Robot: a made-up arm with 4 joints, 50 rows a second.
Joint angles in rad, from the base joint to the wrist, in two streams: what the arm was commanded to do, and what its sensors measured. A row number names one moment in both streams.
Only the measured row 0 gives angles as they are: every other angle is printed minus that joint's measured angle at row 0.
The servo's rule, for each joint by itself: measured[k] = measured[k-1] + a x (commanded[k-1-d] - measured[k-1]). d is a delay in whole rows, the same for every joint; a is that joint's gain. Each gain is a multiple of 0.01, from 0.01 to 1. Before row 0 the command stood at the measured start. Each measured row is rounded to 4 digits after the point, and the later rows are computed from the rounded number. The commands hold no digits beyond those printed.
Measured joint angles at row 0: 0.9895 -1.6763 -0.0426 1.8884
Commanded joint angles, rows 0 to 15: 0.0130 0.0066 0.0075 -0.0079; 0.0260 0.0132 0.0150 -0.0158; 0.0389 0.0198 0.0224 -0.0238; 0.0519 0.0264 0.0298 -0.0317; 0.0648 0.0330 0.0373 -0.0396; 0.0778 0.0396 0.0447 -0.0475; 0.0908 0.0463 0.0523 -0.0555; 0.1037 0.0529 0.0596 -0.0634; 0.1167 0.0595 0.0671 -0.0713; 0.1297 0.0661 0.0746 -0.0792; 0.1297 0.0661 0.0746 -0.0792; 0.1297 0.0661 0.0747 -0.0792; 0.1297 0.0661 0.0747 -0.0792; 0.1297 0.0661 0.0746 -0.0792; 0.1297 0.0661 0.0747 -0.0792; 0.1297 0.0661 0.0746 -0.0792
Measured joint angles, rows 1 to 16: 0.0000 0.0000 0.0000 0.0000; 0.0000 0.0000 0.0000 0.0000; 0.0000 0.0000 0.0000 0.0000; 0.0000 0.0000 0.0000 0.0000; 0.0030 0.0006 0.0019 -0.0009; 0.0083 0.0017 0.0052 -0.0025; 0.0153 0.0033 0.0095 -0.0048; 0.0237 0.0054 0.0146 -0.0078; 0.0332 0.0079 0.0203 -0.0113; 0.0435 0.0108 0.0264 -0.0153; 0.0544 0.0140 0.0329 -0.0197; 0.0657 0.0175 0.0396 -0.0245; 0.0774 0.0213 0.0465 -0.0296; 0.0894 0.0253 0.0535 -0.0351; 0.0987 0.0290 0.0588 -0.0400; 0.1058 0.0323 0.0628 -0.0443
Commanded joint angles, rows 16 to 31: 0.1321 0.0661 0.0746 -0.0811; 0.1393 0.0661 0.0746 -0.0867; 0.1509 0.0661 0.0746 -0.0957; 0.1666 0.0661 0.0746 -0.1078; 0.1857 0.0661 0.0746 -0.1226; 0.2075 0.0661 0.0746 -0.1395; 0.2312 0.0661 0.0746 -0.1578; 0.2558 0.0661 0.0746 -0.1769; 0.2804 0.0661 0.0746 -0.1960; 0.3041 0.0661 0.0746 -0.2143; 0.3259 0.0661 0.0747 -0.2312; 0.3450 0.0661 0.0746 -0.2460; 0.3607 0.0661 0.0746 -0.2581; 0.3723 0.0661 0.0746 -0.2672; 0.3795 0.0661 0.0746 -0.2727; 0.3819 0.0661 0.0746 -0.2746
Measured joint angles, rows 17 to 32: 0.1113 0.0353 0.0658 -0.0481; 0.1155 0.0381 0.0680 -0.0515; 0.1188 0.0406 0.0697 -0.0545; 0.1213 0.0429 0.0709 -0.0572; 0.1238 0.0450 0.0718 -0.0598; 0.1274 0.0469 0.0725 -0.0628; 0.1328 0.0486 0.0730 -0.0664; 0.1406 0.0502 0.0734 -0.0710; 0.1510 0.0516 0.0737 -0.0767; 0.1640 0.0529 0.0739 -0.0836; 0.1795 0.0541 0.0741 -0.0918; 0.1970 0.0552 0.0742 -0.1012; 0.2162 0.0562 0.0743 -0.1116; 0.2364 0.0571 0.0744 -0.1229; 0.2570 0.0579 0.0745 -0.1348; 0.2772 0.0586 0.0745 -0.1470
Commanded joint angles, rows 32 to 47: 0.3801 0.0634 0.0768 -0.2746; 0.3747 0.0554 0.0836 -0.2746; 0.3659 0.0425 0.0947 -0.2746; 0.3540 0.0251 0.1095 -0.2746; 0.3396 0.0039 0.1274 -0.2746; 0.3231 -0.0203 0.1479 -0.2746; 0.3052 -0.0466 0.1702 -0.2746; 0.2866 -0.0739 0.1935 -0.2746; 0.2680 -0.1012 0.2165 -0.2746; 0.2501 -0.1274 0.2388 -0.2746; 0.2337 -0.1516 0.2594 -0.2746; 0.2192 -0.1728 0.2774 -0.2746; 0.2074 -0.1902 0.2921 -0.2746; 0.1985 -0.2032 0.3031 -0.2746; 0.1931 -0.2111 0.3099 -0.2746; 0.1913 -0.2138 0.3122 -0.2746
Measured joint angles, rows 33 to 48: 0.2964 0.0593 0.0745 -0.1592; 0.3139 0.0599 0.0745 -0.1711; 0.3290 0.0605 0.0745 -0.1823; 0.3412 0.0610 0.0745 -0.1925; 0.3501 0.0612 0.0751 -0.2015; 0.3558 0.0607 0.0772 -0.2095; 0.3581 0.0591 0.0816 -0.2167; 0.3572 0.0560 0.0886 -0.2231; 0.3532 0.0513 0.0983 -0.2288; 0.3463 0.0449 0.1107 -0.2338; 0.3368 0.0367 0.1256 -0.2383; 0.3253 0.0267 0.1426 -0.2423; 0.3121 0.0152 0.1611 -0.2459; 0.2978 0.0024 0.1805 -0.2491; 0.2831 -0.0115 0.2002 -0.2519; 0.2684 -0.0260 0.2195 -0.2544
